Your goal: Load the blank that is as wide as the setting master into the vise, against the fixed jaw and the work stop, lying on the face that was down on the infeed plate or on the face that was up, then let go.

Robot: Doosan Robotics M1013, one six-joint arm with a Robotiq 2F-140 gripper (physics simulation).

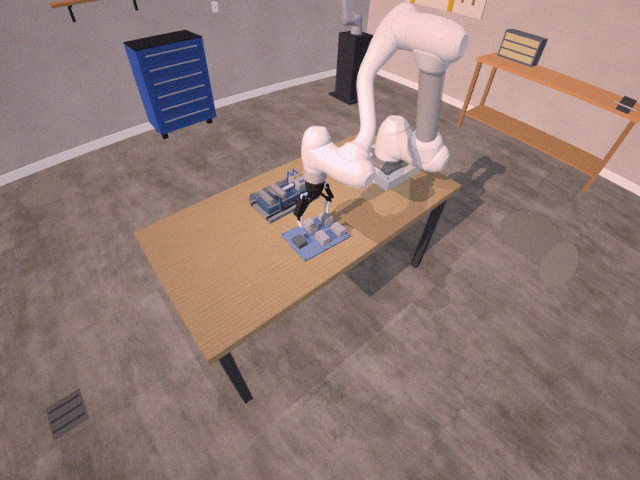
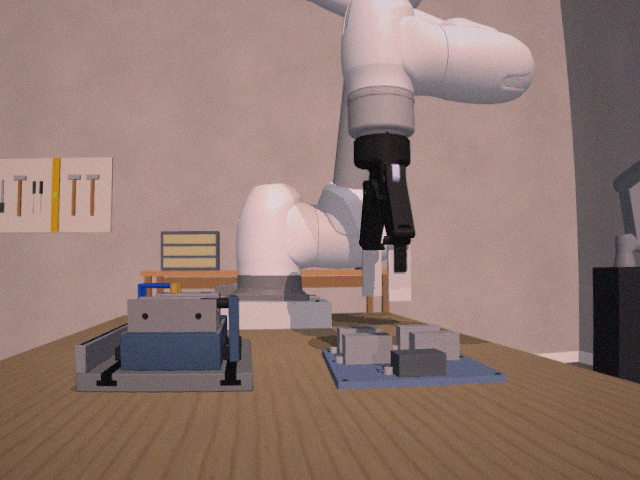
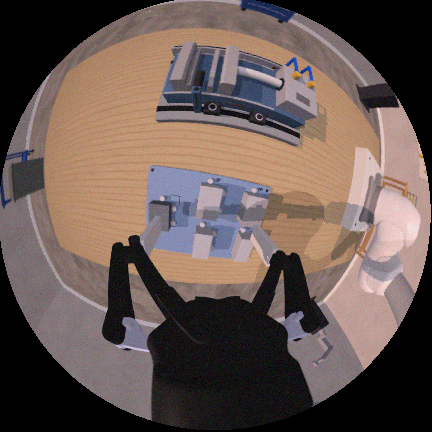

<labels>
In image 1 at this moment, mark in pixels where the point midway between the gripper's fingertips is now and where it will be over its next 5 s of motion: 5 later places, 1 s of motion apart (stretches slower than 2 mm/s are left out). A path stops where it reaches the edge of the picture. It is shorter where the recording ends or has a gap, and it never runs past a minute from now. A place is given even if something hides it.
My gripper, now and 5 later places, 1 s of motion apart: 313, 218; 308, 222; 308, 224; 324, 210; 322, 218; 323, 217
</labels>
